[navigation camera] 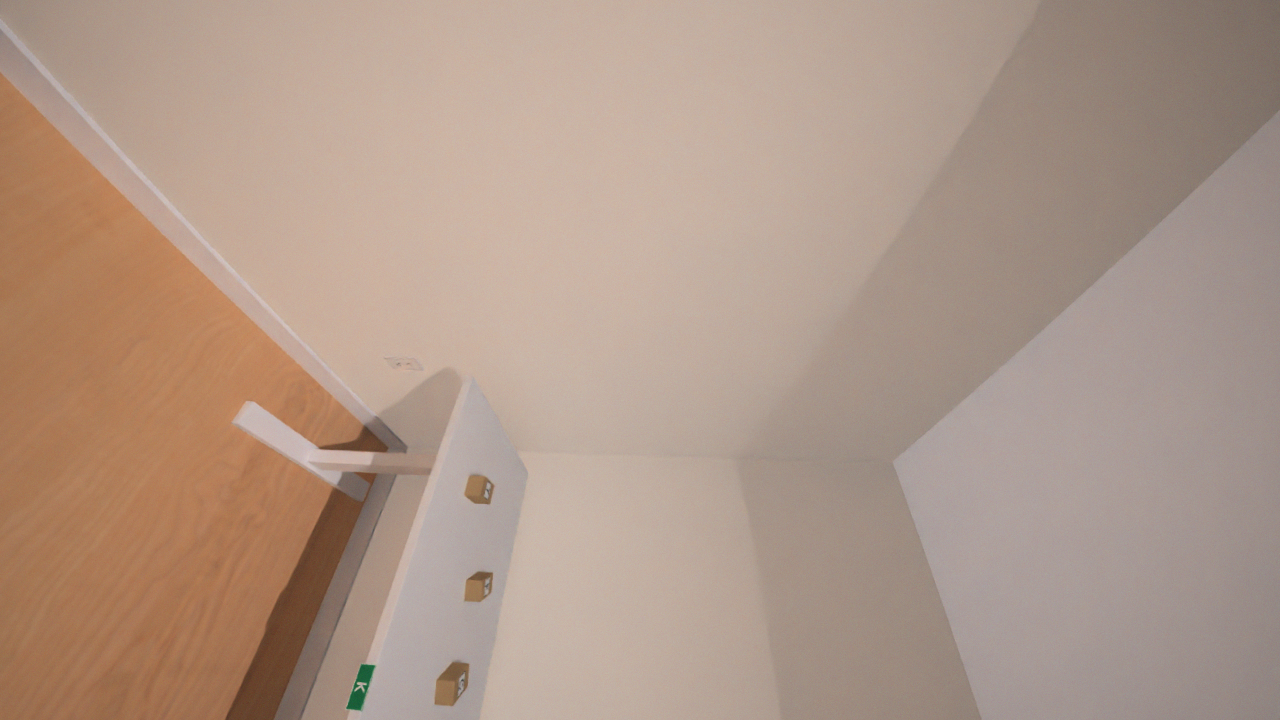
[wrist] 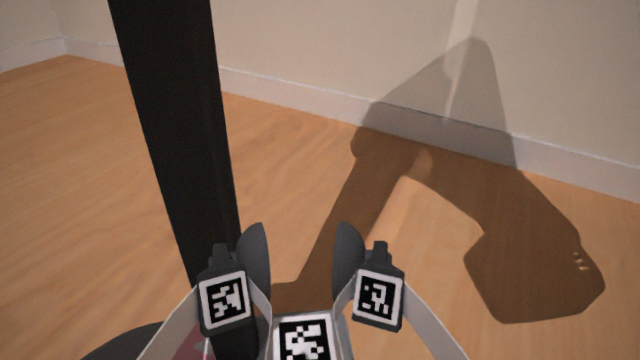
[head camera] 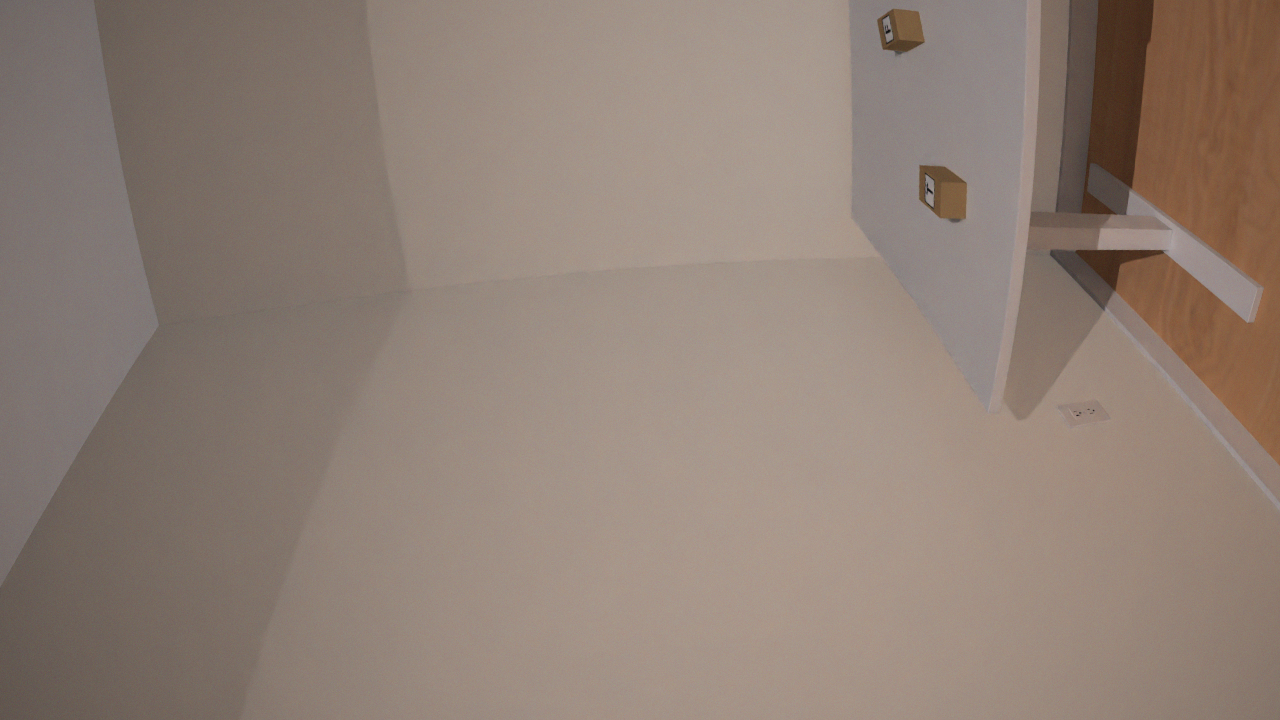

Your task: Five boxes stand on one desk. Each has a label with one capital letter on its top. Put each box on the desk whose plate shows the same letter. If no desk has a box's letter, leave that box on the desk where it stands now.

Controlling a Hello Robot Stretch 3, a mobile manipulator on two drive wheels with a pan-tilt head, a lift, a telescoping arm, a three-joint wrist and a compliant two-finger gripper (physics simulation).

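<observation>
A white desk [head camera: 966, 295] [navigation camera: 438, 555] stands in the room corner, seen sideways in the head and navigation views. A green plate [navigation camera: 360, 687] with the letter K is on its front edge. A brown box [head camera: 943, 192] [navigation camera: 479, 489] stands nearest the desk's end; its letter looks like T in the head view. A second box [head camera: 901, 30] [navigation camera: 478, 586] stands beyond it, its letter too small to read surely. A third box [navigation camera: 452, 683] has a letter that looks like S. My gripper [wrist: 300, 250] is open and empty, above the floor and away from the desk.
The desk's white leg and foot [head camera: 1215, 268] [navigation camera: 277, 434] reach out over the wooden floor [head camera: 1208, 134] [navigation camera: 134, 447] [wrist: 290, 185]. A socket [head camera: 1083, 411] [navigation camera: 403, 363] is on the wall beside the desk. A black post [wrist: 175, 125] rises left of the gripper; shadows fall on the floor and wall.
</observation>
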